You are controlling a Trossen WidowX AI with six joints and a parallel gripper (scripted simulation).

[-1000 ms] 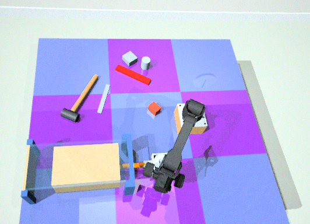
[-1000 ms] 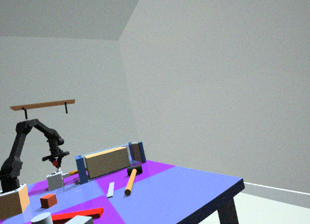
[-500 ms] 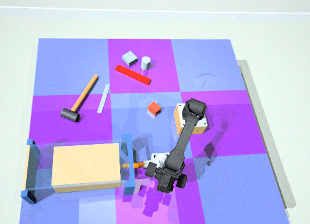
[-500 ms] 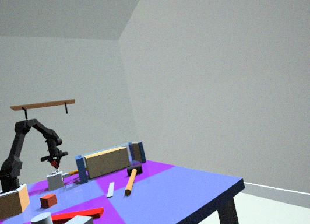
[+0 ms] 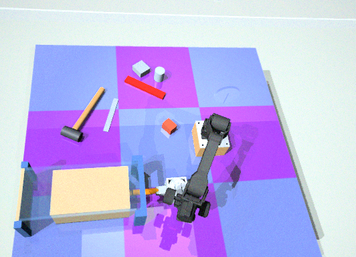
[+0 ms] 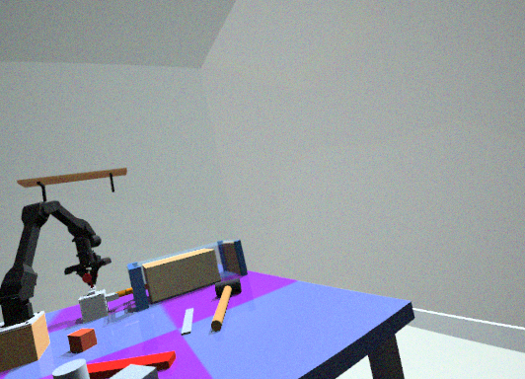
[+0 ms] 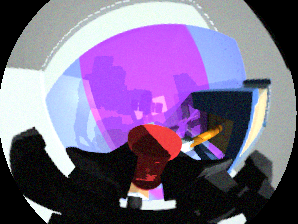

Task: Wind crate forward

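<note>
My gripper tip is now 4 cm to the left of the winch handle, 1 cm short of it and 1 cm above it. From my gripper tip the other things lie so: winch: 11 cm to the right, 8 cm below, 1 cm ahead; then grey strip: 47 cm to the right, 38 cm ahead, 11 cm below; then red knob: 2 cm above.
</note>
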